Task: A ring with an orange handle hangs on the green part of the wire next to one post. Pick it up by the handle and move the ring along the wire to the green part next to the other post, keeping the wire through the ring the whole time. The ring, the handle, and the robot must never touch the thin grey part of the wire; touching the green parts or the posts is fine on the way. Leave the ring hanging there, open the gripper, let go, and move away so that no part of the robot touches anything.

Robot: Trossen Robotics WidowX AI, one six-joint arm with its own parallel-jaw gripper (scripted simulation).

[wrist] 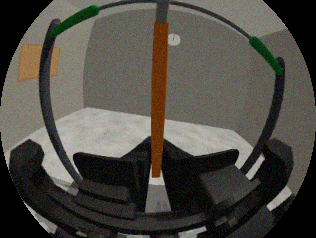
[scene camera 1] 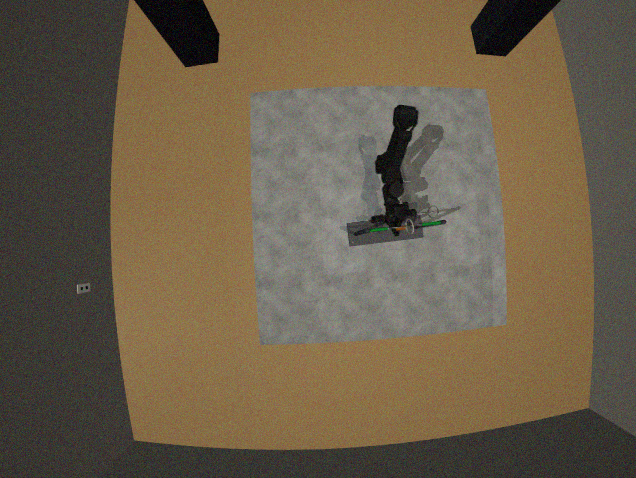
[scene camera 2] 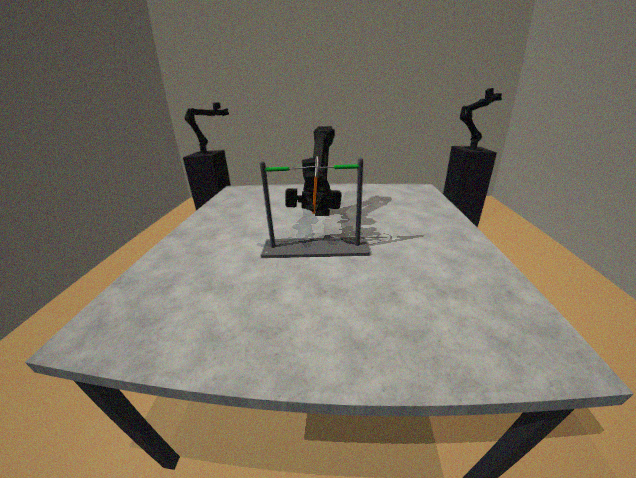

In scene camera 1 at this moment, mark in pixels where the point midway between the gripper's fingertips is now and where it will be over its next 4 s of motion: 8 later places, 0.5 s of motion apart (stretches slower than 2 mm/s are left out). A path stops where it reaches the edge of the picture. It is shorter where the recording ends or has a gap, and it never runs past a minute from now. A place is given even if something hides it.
My gripper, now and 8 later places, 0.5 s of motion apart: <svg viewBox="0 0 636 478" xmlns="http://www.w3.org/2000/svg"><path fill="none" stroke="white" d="M397 236L399 232L404 229L408 228L411 228L414 228L413 228L413 227L413 221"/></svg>
